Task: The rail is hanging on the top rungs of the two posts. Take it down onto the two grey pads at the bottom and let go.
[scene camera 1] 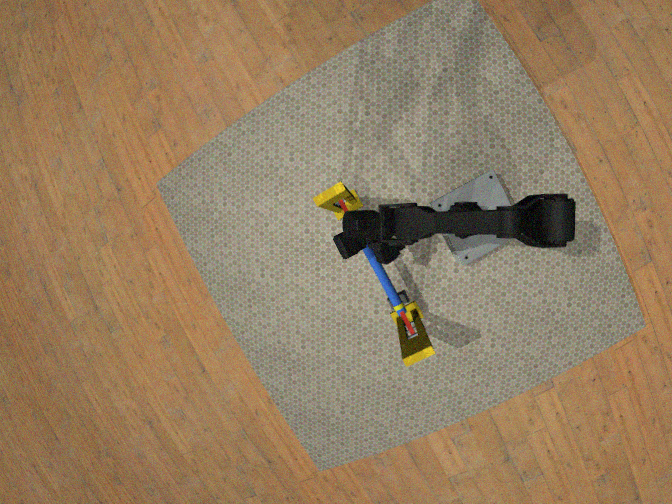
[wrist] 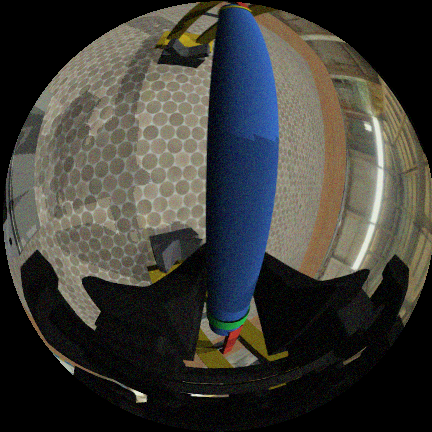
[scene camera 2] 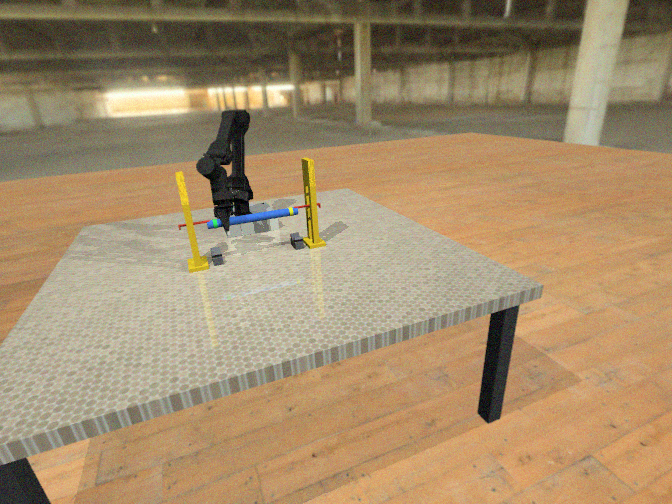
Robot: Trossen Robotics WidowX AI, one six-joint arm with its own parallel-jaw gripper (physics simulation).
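Places are measured from the arm's base along level axes (x right, y ahead, z up), in centimetres.
Pixels of known places: gripper, between the fingertips: (scene camera 1: 356,238) (wrist: 227,249) (scene camera 2: 227,230); arm's base, origin of its link: (scene camera 2: 242,213).
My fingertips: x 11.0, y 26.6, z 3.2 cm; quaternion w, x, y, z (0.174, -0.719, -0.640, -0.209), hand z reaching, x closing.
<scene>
Ahead of a thing's pixels: the offset from my fingertips to its top centre. "spot": to the spot under its first point. Level surfaces: height alone.
The blue rail {dx -9.2, dy -0.7, dz +3.8 cm} (scene camera 1: 381,273) (scene camera 2: 260,217) (wrist: 242,150) is held up off the table between two yellow posts. It has a green band, a yellow band and red end rods. The rods reach through the left post {dx +10.7, dy -2.2, dz +19.3 cm} (scene camera 2: 188,217) and right post {spot: dx -27.9, dy +4.2, dz +11.6 cm} (scene camera 2: 309,184) at about mid-height. Their contact with the rungs is too small to make out. My gripper (scene camera 2: 224,221) (wrist: 227,249) is shut on the rail near the green-banded end, with a finger on each side. The arm hides the fingers in scene camera 1. Two grey pads {dx +4.5, dy -1.7, dz -6.3 cm} (scene camera 2: 216,256) {dx -23.0, dy +0.5, dz -6.3 cm} (scene camera 2: 296,240) sit on the table below, beside the post feet.
The posts also show from above, the upper one (scene camera 1: 330,196) close to my wrist and the lower one {dx -29.2, dy +1.0, dz +19.3 cm} (scene camera 1: 417,355) farther off. The arm's grey base plate (scene camera 1: 477,190) lies on the patterned table top {dz -10.7 cm} (scene camera 1: 271,189) (scene camera 2: 379,282).
</scene>
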